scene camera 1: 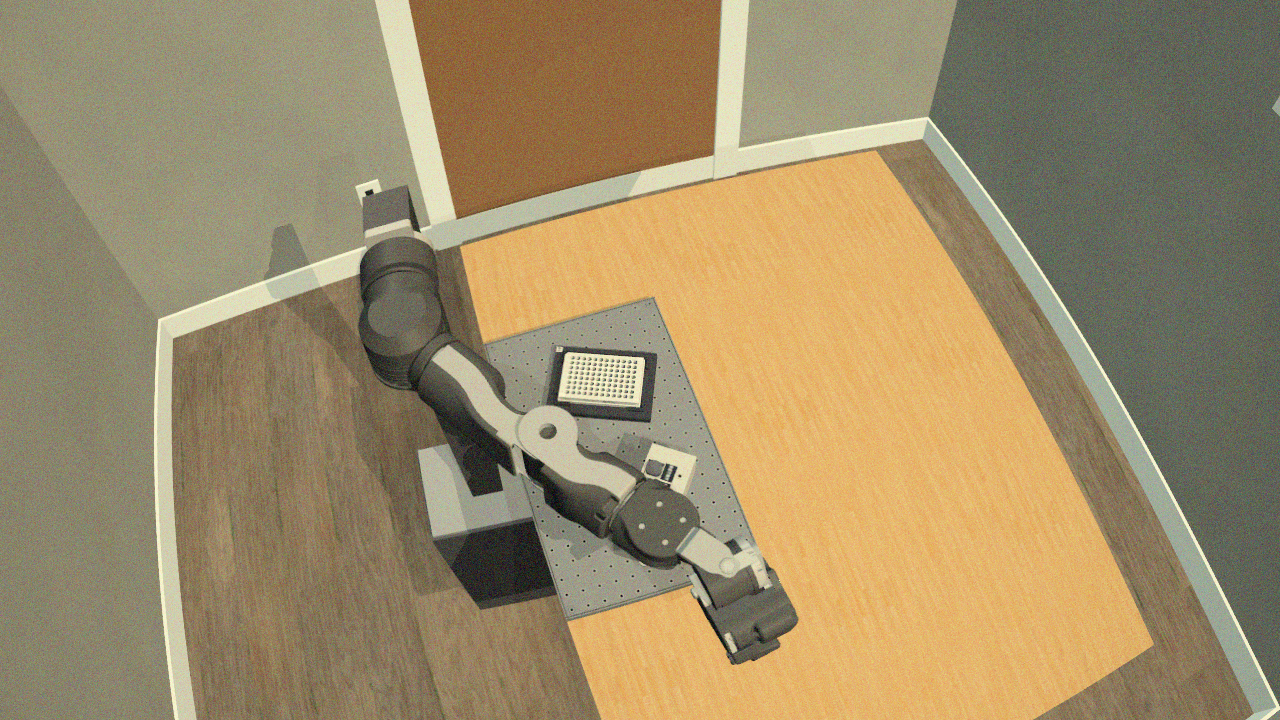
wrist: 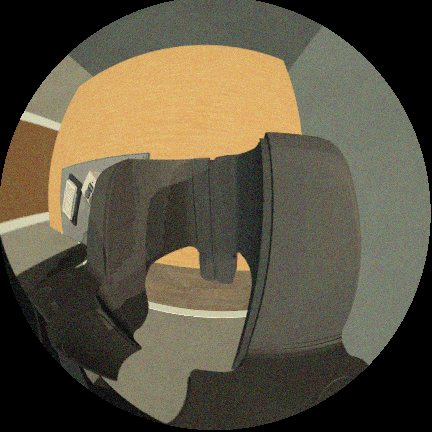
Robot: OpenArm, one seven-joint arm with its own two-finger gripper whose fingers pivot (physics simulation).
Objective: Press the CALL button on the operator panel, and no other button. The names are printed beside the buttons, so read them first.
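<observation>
The operator panel [scene camera 1: 684, 461] [wrist: 85, 191] is a cream box with dark buttons, standing on the grey perforated board [scene camera 1: 626, 319] [wrist: 80, 168]. In the scene view the arm covers its near part; in the wrist view a finger hides part of it. The printed names are too small to read, so I cannot tell which button is CALL. My gripper [scene camera 1: 753, 646] [wrist: 221, 221] is shut and empty, its two fingertips together. It is beyond the board's near right corner, over the light wood surface, well apart from the panel.
A cream well plate [scene camera 1: 601, 380] [wrist: 70, 200] sits in a dark holder [scene camera 1: 648, 394] on the board, behind the panel. A grey block [scene camera 1: 501, 564] stands at the board's left edge. The arm [scene camera 1: 572, 465] stretches across the board. A brown door [scene camera 1: 572, 89] is at the back wall.
</observation>
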